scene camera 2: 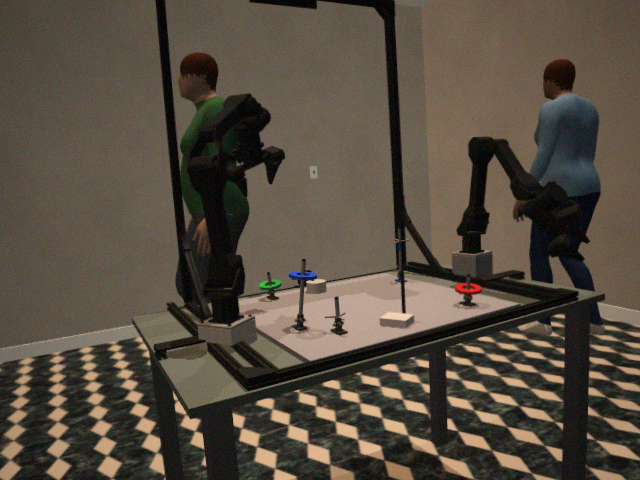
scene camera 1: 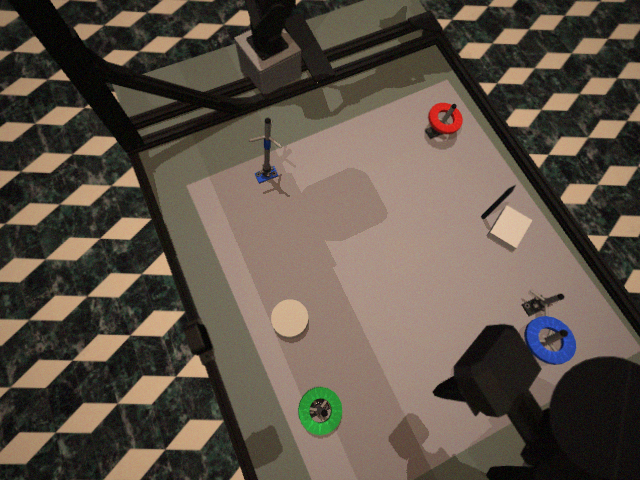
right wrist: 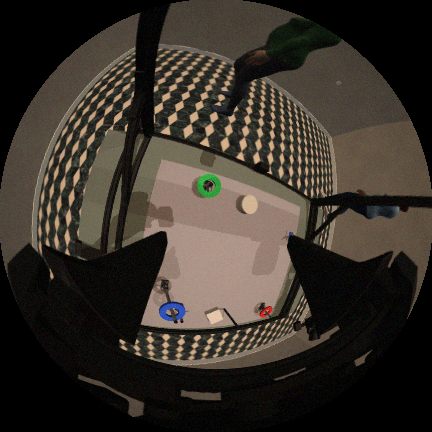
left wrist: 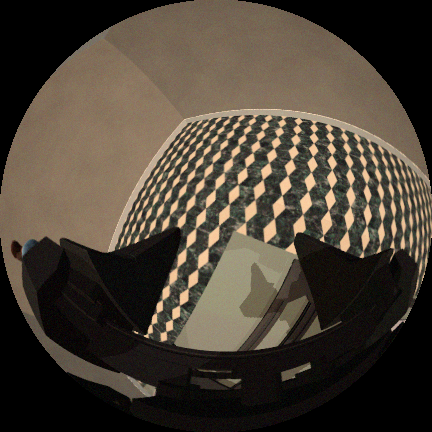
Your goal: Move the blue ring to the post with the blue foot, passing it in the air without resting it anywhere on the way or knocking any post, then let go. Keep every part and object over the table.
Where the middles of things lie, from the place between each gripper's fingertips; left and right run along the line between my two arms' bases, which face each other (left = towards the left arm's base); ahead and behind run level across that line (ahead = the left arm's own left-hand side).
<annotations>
My left gripper is now 57 cm to the left of the pale block (scene camera 1: pixel 509 228), 20 cm past it and 11 cm above it. The rest, counted from my left hand: cream disc (scene camera 1: pixel 289 318) 65 cm behind, 50 cm to the right, 10 cm below; green ring (scene camera 1: pixel 319 428) 69 cm behind, 65 cm to the right, 7 cm below; blue ring (scene camera 1: pixel 567 350) 75 cm to the right, 34 cm behind, 1 cm above.
My right gripper is now 240 mm short of the blue ring, 220 mm above it and 20 mm to the left of it. Also, from my right hand: cream disc (330 mm below, 230 mm to the left, 70 mm behind); green ring (310 mm below, 100 mm behind, 70 mm to the left); pale block (390 mm ahead, 340 mm below, 150 mm to the left).
</annotations>
